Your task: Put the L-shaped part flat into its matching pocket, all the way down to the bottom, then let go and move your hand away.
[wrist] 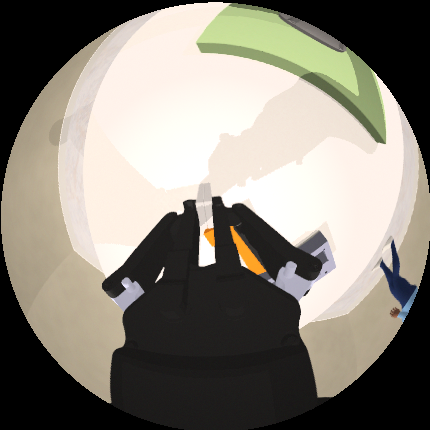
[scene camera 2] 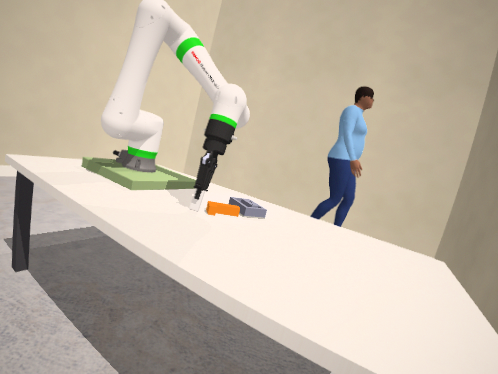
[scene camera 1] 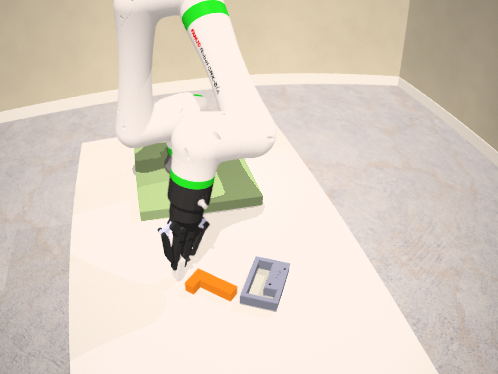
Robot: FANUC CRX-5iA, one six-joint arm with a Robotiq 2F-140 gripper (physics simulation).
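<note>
Scene camera 1: an orange L-shaped part (scene camera 1: 200,278), resting on the table, and my gripper (scene camera 1: 177,276). Scene camera 2: my gripper (scene camera 2: 194,209). Wrist view: a grey pocket block (wrist: 317,245) and my gripper (wrist: 205,193).
</note>
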